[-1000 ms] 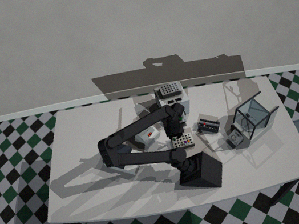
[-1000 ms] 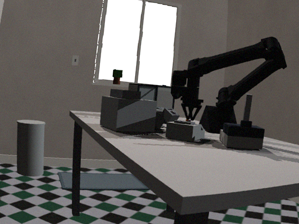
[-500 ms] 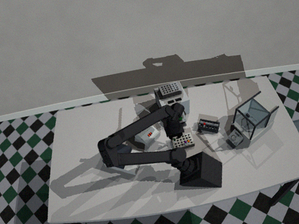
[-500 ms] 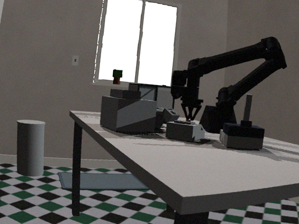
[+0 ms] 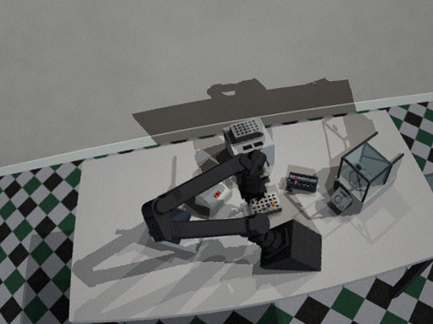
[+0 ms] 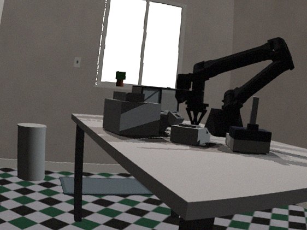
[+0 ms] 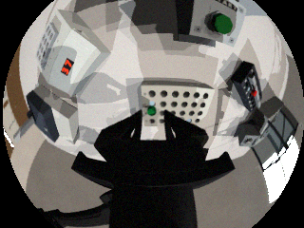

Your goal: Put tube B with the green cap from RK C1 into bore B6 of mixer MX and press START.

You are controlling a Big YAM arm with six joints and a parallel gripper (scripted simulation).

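My gripper is now 30 mm above the tube B. The rest, counted from my hand: dry block DB 80 mm ahead, 180 mm to the left, 30 mm below; then tube rack RK 50 mm to the right, 40 mm below; then green start key 140 mm ahead, 40 mm to the right, 10 mm above.
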